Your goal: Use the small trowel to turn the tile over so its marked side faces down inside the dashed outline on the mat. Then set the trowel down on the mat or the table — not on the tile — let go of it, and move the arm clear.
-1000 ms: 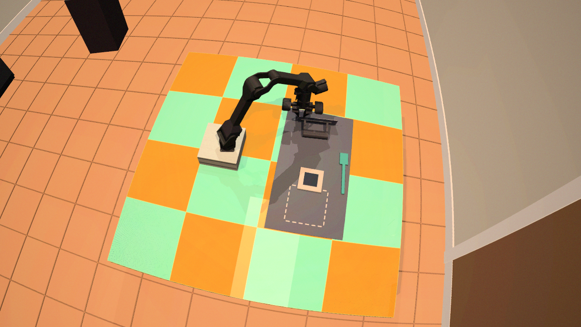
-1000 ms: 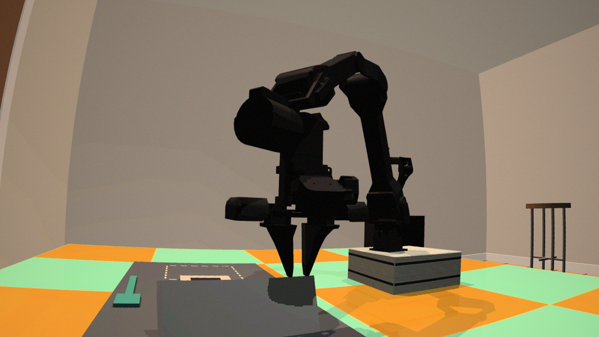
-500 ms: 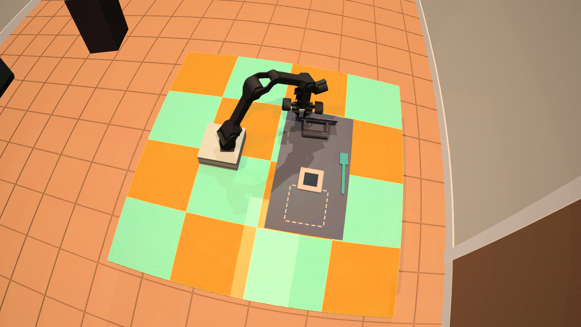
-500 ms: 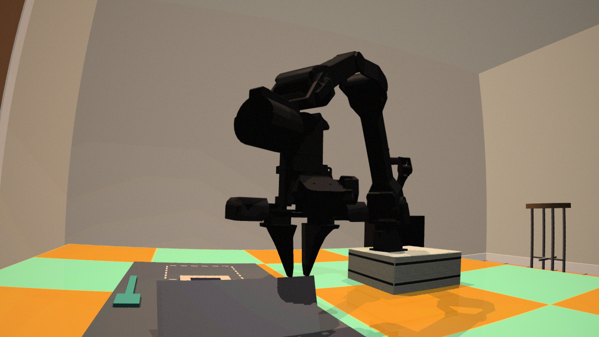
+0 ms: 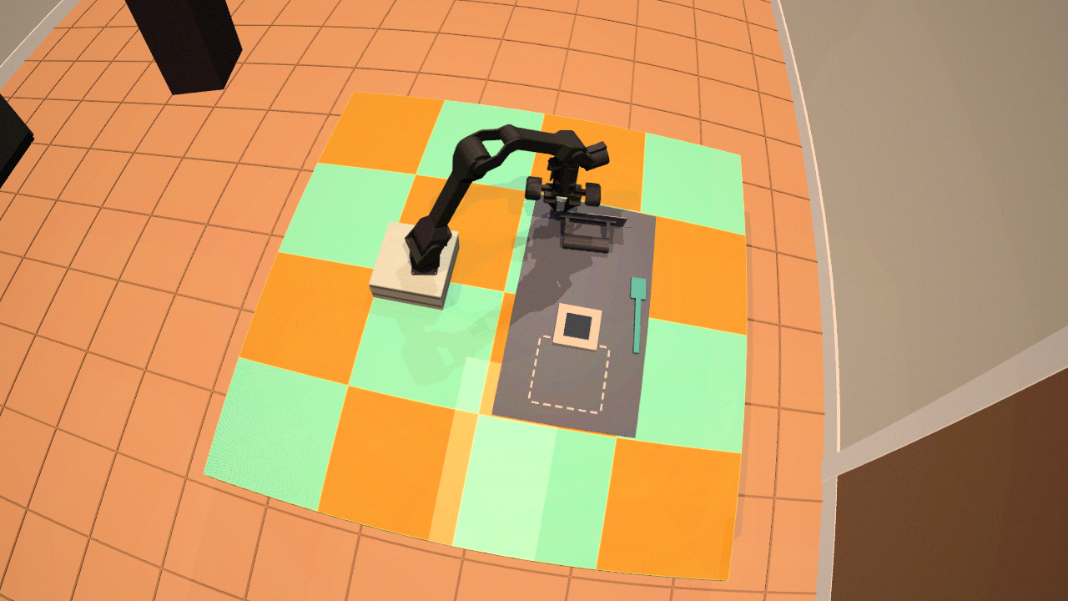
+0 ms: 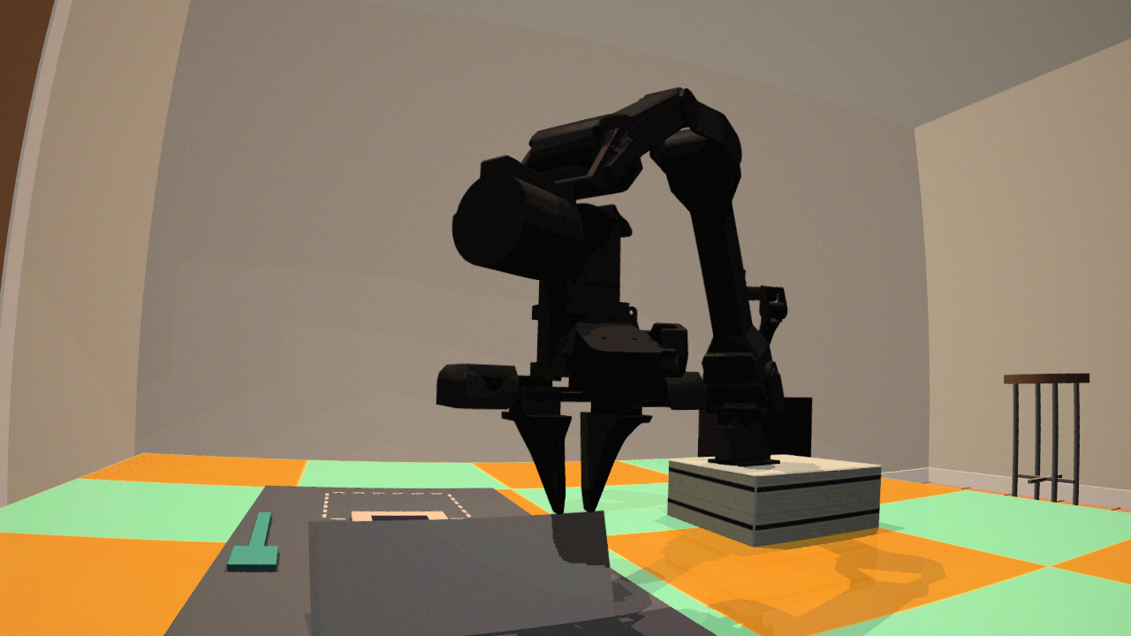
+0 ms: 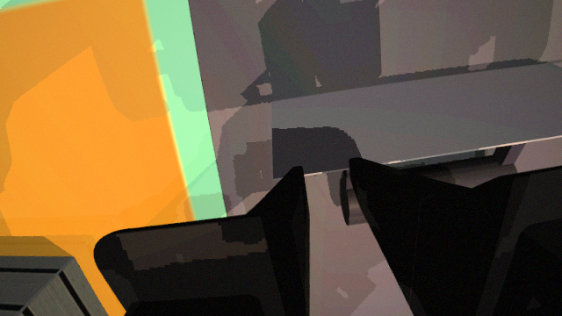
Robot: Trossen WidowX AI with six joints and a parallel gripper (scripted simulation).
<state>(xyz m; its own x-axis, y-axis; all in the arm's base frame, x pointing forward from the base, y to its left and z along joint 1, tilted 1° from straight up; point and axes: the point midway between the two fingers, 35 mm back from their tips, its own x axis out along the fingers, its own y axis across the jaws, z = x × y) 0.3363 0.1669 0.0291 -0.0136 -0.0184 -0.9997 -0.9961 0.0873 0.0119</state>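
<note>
The small trowel is 10 cm ahead of my gripper tip, 3 cm to the right of it and 5 cm below it. Also, from my gripper tip: pale tile: 4 cm ahead, 30 cm to the right, 7 cm below; then grey mat: 6 cm ahead, 24 cm to the right, 9 cm below; then green trowel-like tool: 20 cm ahead, 24 cm to the right, 7 cm below.
</note>
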